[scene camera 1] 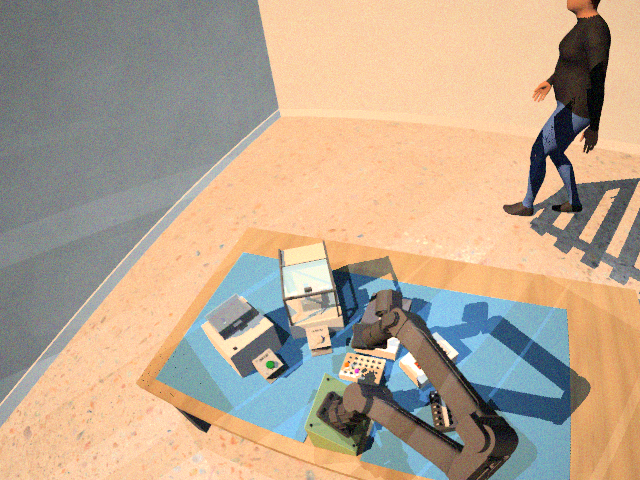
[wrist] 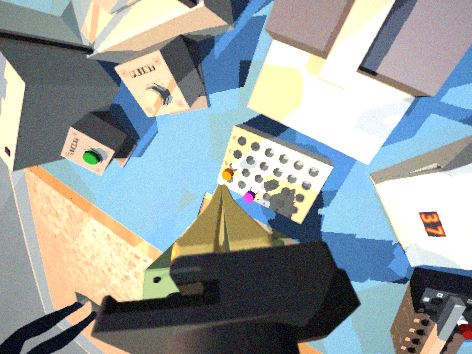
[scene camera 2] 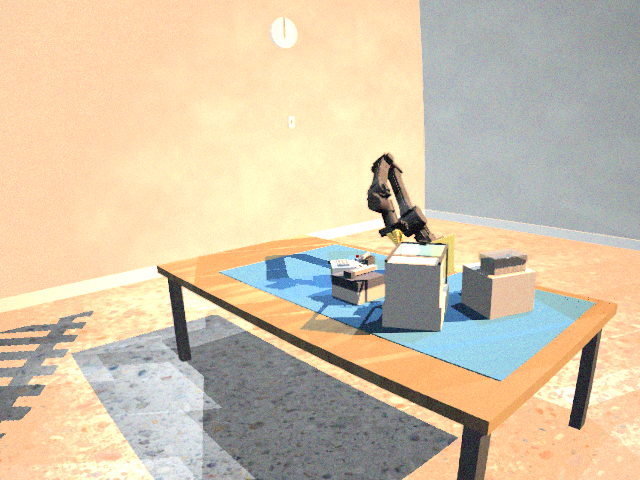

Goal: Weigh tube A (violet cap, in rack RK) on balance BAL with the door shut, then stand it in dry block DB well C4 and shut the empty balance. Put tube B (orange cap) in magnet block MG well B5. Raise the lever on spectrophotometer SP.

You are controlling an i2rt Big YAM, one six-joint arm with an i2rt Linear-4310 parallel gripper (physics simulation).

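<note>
My gripper (wrist: 222, 190) (scene camera 2: 397, 239) is shut, with no tube between its yellow fingers; its tips are hidden in scene camera 1. In the wrist view they point at the near left edge of white rack RK (wrist: 291, 168) (scene camera 1: 380, 364). Tube B's orange cap (wrist: 227, 174) (scene camera 1: 346, 364) shows just beyond the tips, and tube A's violet cap (wrist: 249, 196) (scene camera 1: 356, 370) right of them, both in the rack. Balance BAL (scene camera 1: 310, 321) (scene camera 2: 412, 297) has glass walls; its door state is unclear. Dry block DB (wrist: 397, 207) shows 37. A dark-topped block (wrist: 404, 320) (scene camera 1: 442, 413), seemingly MG, stands nearby. SP's lever is not distinguishable.
A white and grey instrument (wrist: 310, 115) (scene camera 2: 356, 290) stands behind the rack. A boxy device (scene camera 1: 249, 338) (scene camera 2: 498, 293) stands left of the balance, near a green-button box (wrist: 92, 157) (scene camera 1: 270, 364). A knob box (wrist: 157, 92) (scene camera 1: 318, 338) fronts the balance. The arm's base stands on a green plate (scene camera 1: 323, 395).
</note>
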